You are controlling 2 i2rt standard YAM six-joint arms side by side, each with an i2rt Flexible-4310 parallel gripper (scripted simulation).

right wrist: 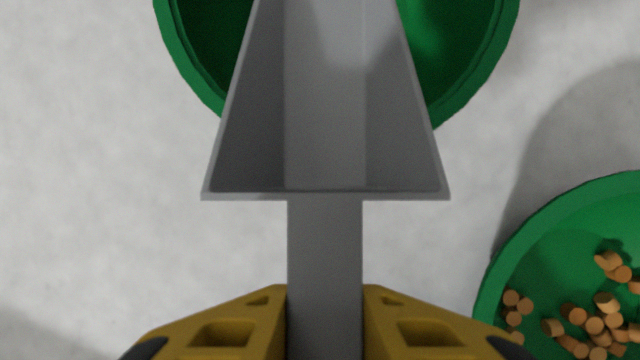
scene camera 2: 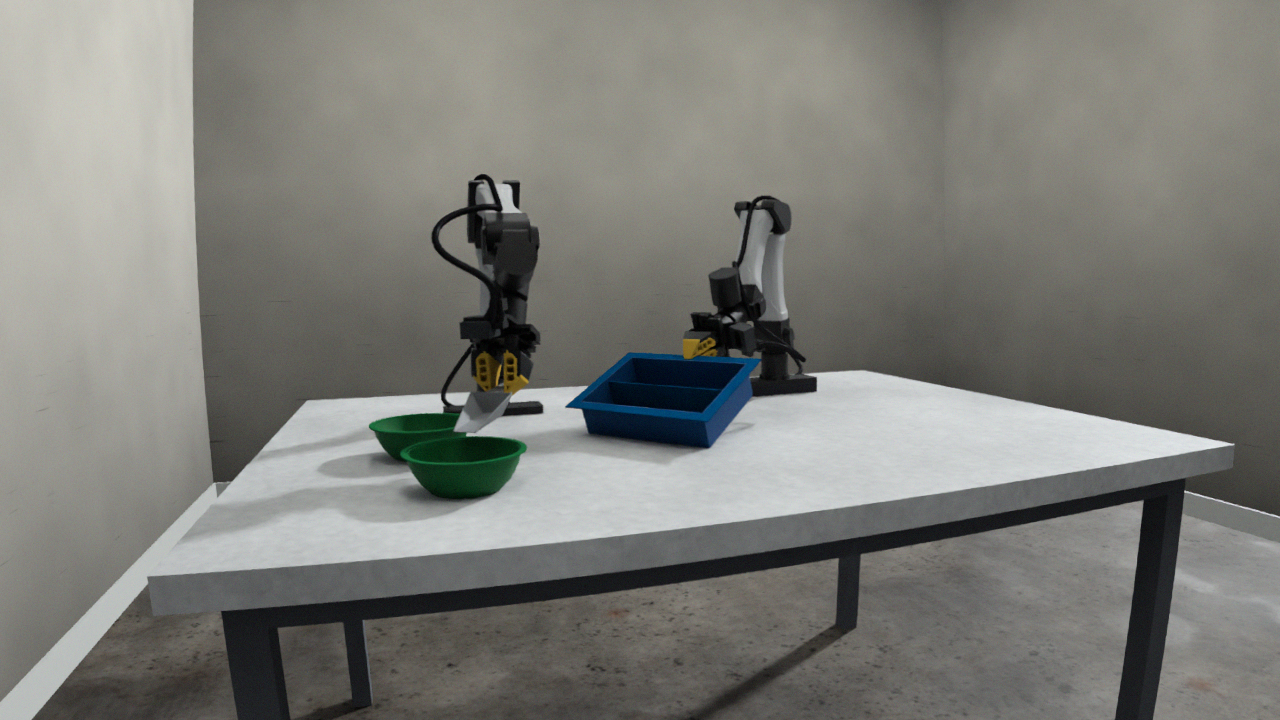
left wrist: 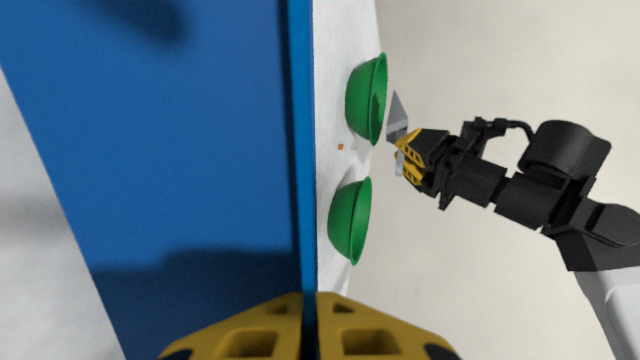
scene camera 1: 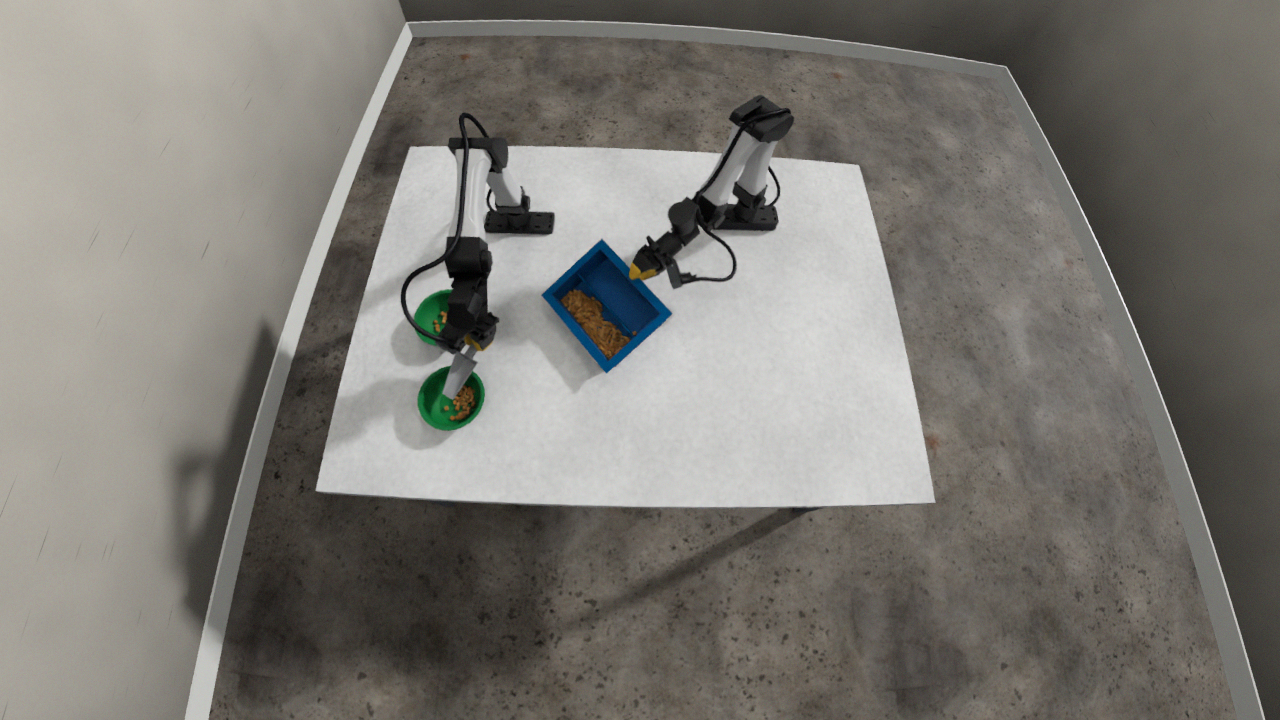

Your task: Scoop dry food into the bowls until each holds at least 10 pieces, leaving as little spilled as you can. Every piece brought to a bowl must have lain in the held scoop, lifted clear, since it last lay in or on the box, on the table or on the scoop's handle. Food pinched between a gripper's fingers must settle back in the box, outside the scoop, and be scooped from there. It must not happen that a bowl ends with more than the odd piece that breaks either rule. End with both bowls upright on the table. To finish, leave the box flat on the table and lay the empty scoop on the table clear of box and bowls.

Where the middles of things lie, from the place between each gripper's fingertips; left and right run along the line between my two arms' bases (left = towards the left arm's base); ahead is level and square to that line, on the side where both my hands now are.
I see the blue box [scene camera 2: 672, 387] 50 mm ahead of my left hand [scene camera 2: 687, 360], 70 mm to the right of it and 50 mm below it. From my left hand the other things lie so: grey scoop [scene camera 1: 461, 368] 200 mm ahead, 400 mm to the right, 30 mm below.
I see my right gripper 4 cm short of the grey scoop, 2 cm to the left of it and 1 cm above it. Also, from my right hand: blue box: 11 cm behind, 30 cm to the left, 4 cm below.
